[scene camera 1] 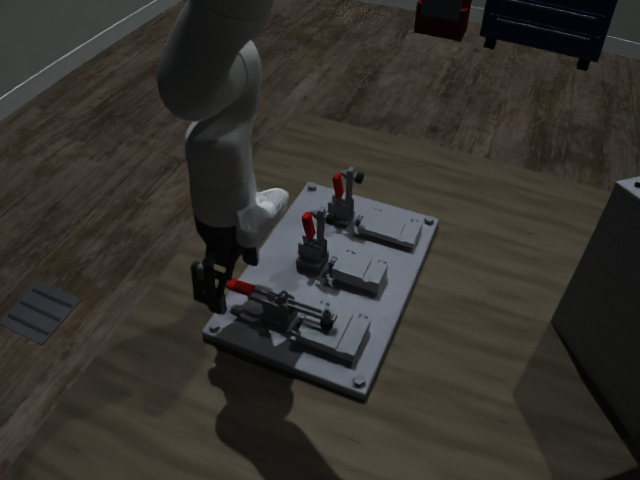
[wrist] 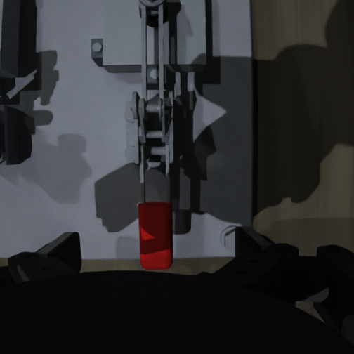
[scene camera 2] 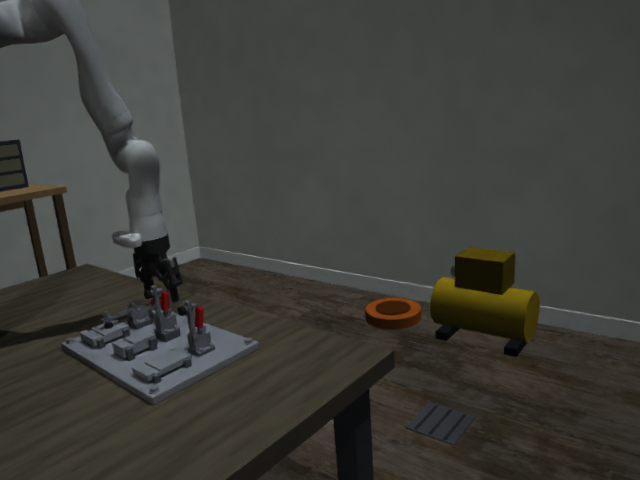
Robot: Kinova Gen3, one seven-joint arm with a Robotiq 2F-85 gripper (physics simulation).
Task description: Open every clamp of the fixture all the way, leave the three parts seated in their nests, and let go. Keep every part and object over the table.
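Frame: origin at the arm's base, x right, y up, z back, level; metres.
Seen in the pictures: gripper, fingertip midpoint: (scene camera 1: 235, 286).
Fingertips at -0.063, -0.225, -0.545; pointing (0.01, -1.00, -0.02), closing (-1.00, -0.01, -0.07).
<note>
A point is followed by its place in that frame, as x, y, z.
The fixture plate (scene camera 1: 395, 304) {0.006, -0.261, -0.336} (scene camera 2: 222, 341) {0.159, -0.261, -0.509} (wrist: 50, 225) carries three clamps and three grey parts. The far clamp (scene camera 1: 341, 209) {0.141, -0.232, -0.457} (scene camera 2: 200, 341) {0.162, -0.236, -0.454} and the middle clamp (scene camera 1: 311, 253) {0.032, -0.229, -0.469} (scene camera 2: 166, 325) {0.052, -0.231, -0.465} stand open, arms upright, off their parts. The near clamp (scene camera 1: 279, 312) {-0.078, -0.234, -0.476} (scene camera 2: 139, 315) {-0.058, -0.236, -0.478} (wrist: 153, 125) is closed, its arm lying over its part (scene camera 1: 336, 335) {-0.085, -0.240, -0.395} (wrist: 122, 37). Its red handle (scene camera 1: 240, 286) {-0.065, -0.219, -0.536} (wrist: 155, 235) points out over the plate's edge. The far part (scene camera 1: 387, 229) {0.134, -0.245, -0.380} (scene camera 2: 162, 367) {0.164, -0.245, -0.363} and middle part (scene camera 1: 358, 271) {0.026, -0.235, -0.397} (scene camera 2: 134, 345) {0.054, -0.239, -0.385} sit in their nests. My gripper (scene camera 1: 233, 280) {-0.063, -0.225, -0.545} (scene camera 2: 160, 290) {-0.063, -0.225, -0.545} (wrist: 157, 247) is open and empty, fingertips either side of that handle in the wrist view; their height against it is unclear.
The wooden table (scene camera 1: 465, 310) {0.039, -0.276, -0.238} (scene camera 2: 310, 361) {0.341, -0.276, -0.546} carries the plate. A grey box-shaped body (scene camera 1: 604, 289) {0.016, -0.148, -0.084} stands at the right in scene camera 1. The upright middle clamp is beside the near clamp. A yellow compressor (scene camera 2: 483, 310) and an orange ring (scene camera 2: 392, 322) are on the floor beyond the table.
</note>
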